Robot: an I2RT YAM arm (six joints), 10 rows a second.
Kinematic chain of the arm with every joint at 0, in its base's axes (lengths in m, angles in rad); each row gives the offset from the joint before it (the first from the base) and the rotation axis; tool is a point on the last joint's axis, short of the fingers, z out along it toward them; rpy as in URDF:
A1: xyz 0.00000 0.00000 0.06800 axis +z
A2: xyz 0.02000 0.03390 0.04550 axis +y
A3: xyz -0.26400 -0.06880 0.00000 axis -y
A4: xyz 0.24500 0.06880 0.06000 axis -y
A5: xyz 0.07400 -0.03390 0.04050 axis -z
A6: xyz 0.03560 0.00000 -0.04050 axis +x
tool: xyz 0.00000 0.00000 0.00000 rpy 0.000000 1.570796 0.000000
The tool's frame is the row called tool.
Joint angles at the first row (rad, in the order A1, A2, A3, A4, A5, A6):
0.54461 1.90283 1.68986 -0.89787 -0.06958 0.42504
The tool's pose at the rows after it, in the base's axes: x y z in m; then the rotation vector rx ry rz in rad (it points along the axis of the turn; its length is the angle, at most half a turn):
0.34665 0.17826 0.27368 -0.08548 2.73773 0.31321
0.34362 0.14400 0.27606 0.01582 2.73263 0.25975
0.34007 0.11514 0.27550 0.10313 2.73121 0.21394
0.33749 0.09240 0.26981 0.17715 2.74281 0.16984
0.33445 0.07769 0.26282 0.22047 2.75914 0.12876
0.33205 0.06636 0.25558 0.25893 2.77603 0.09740
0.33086 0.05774 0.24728 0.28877 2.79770 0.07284
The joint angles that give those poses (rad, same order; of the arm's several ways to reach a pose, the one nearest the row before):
0.47152 1.84093 1.61926 -0.90432 -0.03786 0.41765
0.39525 1.77602 1.54899 -0.90504 -0.01661 0.41053
0.32632 1.72747 1.49086 -0.90506 -0.00139 0.40211
0.26839 1.70136 1.44223 -0.90506 0.01130 0.39505
0.23086 1.68692 1.40241 -0.90506 0.02520 0.38547
0.20093 1.67974 1.36940 -0.90349 0.03504 0.38062
0.17708 1.68230 1.34320 -0.90199 0.04059 0.37603

